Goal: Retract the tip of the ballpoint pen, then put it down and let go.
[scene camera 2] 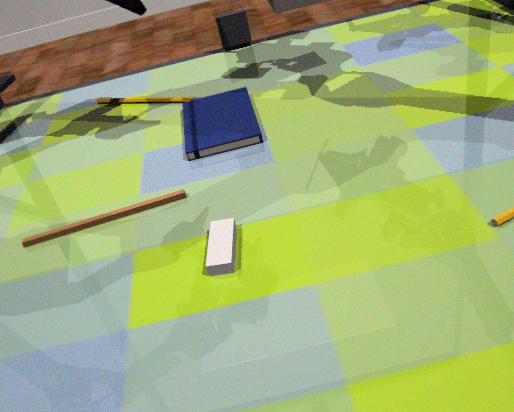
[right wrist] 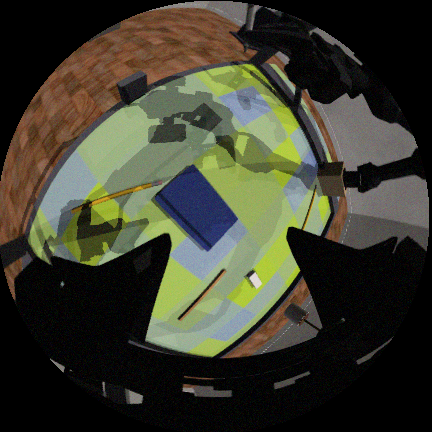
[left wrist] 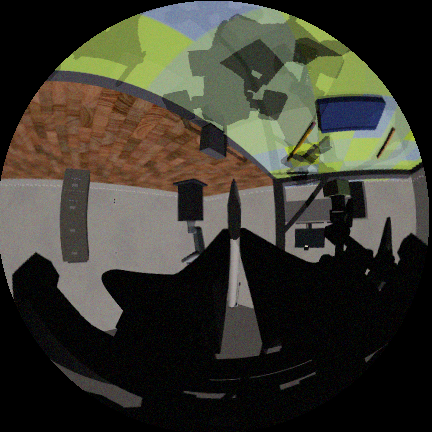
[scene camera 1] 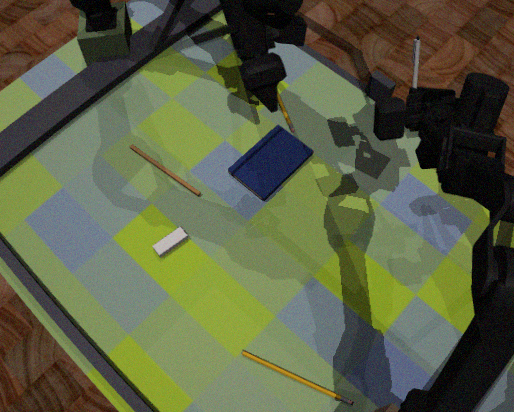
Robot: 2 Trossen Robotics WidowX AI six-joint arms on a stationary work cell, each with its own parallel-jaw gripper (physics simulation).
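Places are measured from the left arm's base along level axes (x ahead, y left, z up), in centimetres.
Where they show: left gripper, fingertip midpoint: [right wrist: 244, 31] [left wrist: 233, 233] [scene camera 1: 413, 89]; right gripper, fingertip midpoint: [right wrist: 230, 236] [left wrist: 367, 206] [scene camera 1: 269, 98]; left arm's base at its link origin: [right wrist: 344, 178]; right arm's base at its link origin: [left wrist: 336, 195] [scene camera 1: 101, 19].
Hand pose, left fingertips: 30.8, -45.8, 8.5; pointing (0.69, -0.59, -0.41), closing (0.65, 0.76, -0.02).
Note:
Things, the pixels of their top centre, and the offset from my left fingertips, as dx, dy, dz.
- blue notebook at its top centre: [scene camera 2: 218, 116] [right wrist: 199, 209] [scene camera 1: 271, 159] [left wrist: 352, 117] +15.6, +17.1, -17.7
- brown stick at its top centre: [scene camera 2: 103, 215] [scene camera 1: 163, 168] [right wrist: 200, 298] [left wrist: 385, 146] +29.8, +31.3, -18.2
- white eraser at its top centre: [scene camera 2: 220, 240] [scene camera 1: 169, 240] [right wrist: 255, 280] +18.4, +41.1, -17.7
- dark block at its top centre: [scene camera 2: 229, 13] [left wrist: 213, 153] [scene camera 1: 382, 79] [right wrist: 131, 77] +9.2, -9.8, -13.2
The ballpoint pen [scene camera 1: 416, 62] [left wrist: 233, 270] [right wrist: 250, 17] is slim and whitish grey, with a pointed end beyond the fingers. My left gripper [scene camera 1: 413, 91] [left wrist: 233, 233] is shut on it. In scene camera 1 the pen stands nearly upright above the gripper, at the upper right, raised off the table. In the left wrist view its barrel and clip show between the fingers; its far part is dark with shade. Whether the writing tip is out is too small to tell. My right gripper [right wrist: 230, 236] is open and empty, with the blue notebook in view beyond its fingers.
The blue notebook [scene camera 1: 270, 162] [scene camera 2: 222, 122] lies mid-table, beside a yellow pencil [scene camera 1: 286, 114] [scene camera 2: 145, 100]. A brown stick [scene camera 1: 165, 170] [scene camera 2: 105, 218], a white eraser [scene camera 1: 170, 241] [scene camera 2: 221, 245] and another yellow pencil [scene camera 1: 295, 375] lie on the patchwork table top. A dark block [scene camera 2: 233, 30] stands at its edge.

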